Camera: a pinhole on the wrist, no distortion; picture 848 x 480 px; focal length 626.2 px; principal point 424.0 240.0 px. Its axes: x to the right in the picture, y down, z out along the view. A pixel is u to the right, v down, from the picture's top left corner.
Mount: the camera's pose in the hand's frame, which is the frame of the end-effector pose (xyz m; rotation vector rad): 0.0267 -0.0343 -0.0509 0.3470 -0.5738 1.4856
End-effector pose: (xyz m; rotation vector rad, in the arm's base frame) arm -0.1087 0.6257 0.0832 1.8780 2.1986 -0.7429
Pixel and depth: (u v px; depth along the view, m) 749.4 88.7 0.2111
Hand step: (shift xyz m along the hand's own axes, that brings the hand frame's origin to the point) 0.0451 -0.0635 0.1899
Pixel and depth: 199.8 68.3 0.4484
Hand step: 0.0847 -0.4242 0.2434
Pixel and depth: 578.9 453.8 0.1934
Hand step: -0.0674 -0.0966 0.1261
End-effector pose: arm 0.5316 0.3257 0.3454 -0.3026 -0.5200 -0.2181
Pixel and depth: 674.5 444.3 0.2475
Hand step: -0.0904 -0.0830 0.1971
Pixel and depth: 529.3 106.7 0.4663
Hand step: 0.0560 -0.2339 0.3881
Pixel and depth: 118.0 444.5 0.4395
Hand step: -0.1770 -0.4451 0.1719
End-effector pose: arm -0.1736 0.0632 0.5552 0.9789 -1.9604 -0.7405
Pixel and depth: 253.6 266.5 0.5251
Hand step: -0.0703 -0.4414 0.2977
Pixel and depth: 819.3 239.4 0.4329
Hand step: -0.0391 -0.0465 0.4566
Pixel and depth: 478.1 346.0 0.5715
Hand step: -0.1529 -0.3020 0.4333
